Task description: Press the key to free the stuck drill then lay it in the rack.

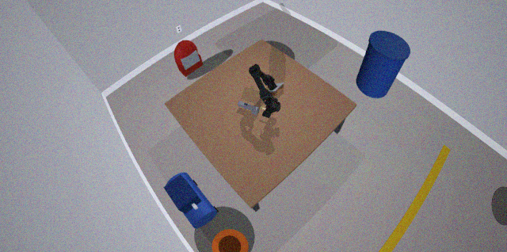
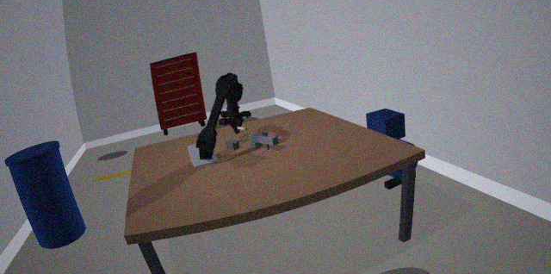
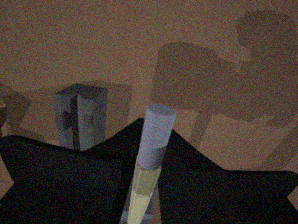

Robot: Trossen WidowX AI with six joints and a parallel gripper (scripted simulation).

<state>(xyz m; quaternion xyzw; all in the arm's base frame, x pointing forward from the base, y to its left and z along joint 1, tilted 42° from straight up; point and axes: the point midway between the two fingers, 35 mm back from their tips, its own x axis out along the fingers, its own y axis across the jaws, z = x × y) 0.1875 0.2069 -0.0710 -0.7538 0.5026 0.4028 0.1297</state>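
Now: gripper tip 4 cm past the dark-grey block, 6 cm to the left of it and 4 cm above it. Round my gripper tip: key: 11 cm ahead, 19 cm to the right, 1 cm below; light-grey block: 10 cm ahead, 17 cm to the right, 2 cm below.
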